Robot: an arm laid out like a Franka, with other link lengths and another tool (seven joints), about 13 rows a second.
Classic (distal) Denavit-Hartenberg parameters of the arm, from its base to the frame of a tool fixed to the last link. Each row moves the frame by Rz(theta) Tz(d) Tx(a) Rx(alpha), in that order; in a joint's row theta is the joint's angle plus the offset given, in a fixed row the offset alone. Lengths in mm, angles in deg.
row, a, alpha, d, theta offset
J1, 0, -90, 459.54, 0
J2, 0, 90, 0, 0
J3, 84.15, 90, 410.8, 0
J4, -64.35, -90, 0, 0
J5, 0, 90, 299.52, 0
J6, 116.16, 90, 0, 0
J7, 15.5, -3.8, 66.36, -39
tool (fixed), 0, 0, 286.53, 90
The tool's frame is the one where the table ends.
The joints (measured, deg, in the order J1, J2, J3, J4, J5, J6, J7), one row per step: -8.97, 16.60, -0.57, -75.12, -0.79, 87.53, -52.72; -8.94, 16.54, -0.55, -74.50, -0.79, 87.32, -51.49; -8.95, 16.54, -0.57, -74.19, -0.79, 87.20, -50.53; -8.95, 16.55, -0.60, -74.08, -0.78, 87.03, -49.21; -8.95, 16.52, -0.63, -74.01, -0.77, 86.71, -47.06; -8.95, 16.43, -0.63, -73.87, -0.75, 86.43, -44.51
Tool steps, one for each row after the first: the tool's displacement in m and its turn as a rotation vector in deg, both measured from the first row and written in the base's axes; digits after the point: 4 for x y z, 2 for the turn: 0.0022, -0.0002, 0.0047, -0.16, -0.47, -1.18; 0.0032, -0.0010, 0.0067, -0.26, -0.66, -2.17; 0.0030, -0.0017, 0.0070, -0.34, -0.60, -3.52; 0.0017, -0.0025, 0.0072, -0.46, -0.39, -5.69; 0.0011, -0.0032, 0.0086, -0.62, -0.36, -8.24
